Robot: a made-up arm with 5 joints.
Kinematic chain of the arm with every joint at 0, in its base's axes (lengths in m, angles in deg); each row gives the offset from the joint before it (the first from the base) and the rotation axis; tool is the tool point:
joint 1: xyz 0 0 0.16 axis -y
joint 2: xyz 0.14 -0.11 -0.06 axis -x
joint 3: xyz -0.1 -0.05 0 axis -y
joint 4: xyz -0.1 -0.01 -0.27 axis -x
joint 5: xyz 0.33 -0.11 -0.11 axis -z
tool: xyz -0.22 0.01 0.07
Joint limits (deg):
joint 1: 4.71..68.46
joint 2: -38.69..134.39
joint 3: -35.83..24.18
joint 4: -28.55..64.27
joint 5: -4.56..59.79
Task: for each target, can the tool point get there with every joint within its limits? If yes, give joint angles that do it. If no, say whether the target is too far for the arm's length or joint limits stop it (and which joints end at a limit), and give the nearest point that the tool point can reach.
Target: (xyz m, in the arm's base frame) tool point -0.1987 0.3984 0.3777
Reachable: no: joint limits stop it (at a limit: joint 2, joint 3, joint 5) | nearest point -0.1346 -0.1180 0.3075 | short by 0.525 m
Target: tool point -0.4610 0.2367 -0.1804
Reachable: no: joint limits stop it (at a limit: joint 1, joint 2, joint 3, joint 4) | nearest point -0.1158 -0.0096 -0.1896 | short by 0.424 m
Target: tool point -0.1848 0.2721 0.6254
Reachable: no: joint limits stop it (at a limit: joint 2, joint 3, joint 5) | nearest point -0.0988 -0.1392 0.4088 | short by 0.473 m
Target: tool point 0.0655 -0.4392 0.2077
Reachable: yes | joints 51.82 89.13 -5.33 27.11 40.19
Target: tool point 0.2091 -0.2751 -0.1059
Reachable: yes | joints 28.05 18.14 -2.57 1.83 24.22
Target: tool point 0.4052 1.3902 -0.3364
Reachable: no: too far | nearest point 0.2204 0.1185 -0.1101 | short by 1.305 m
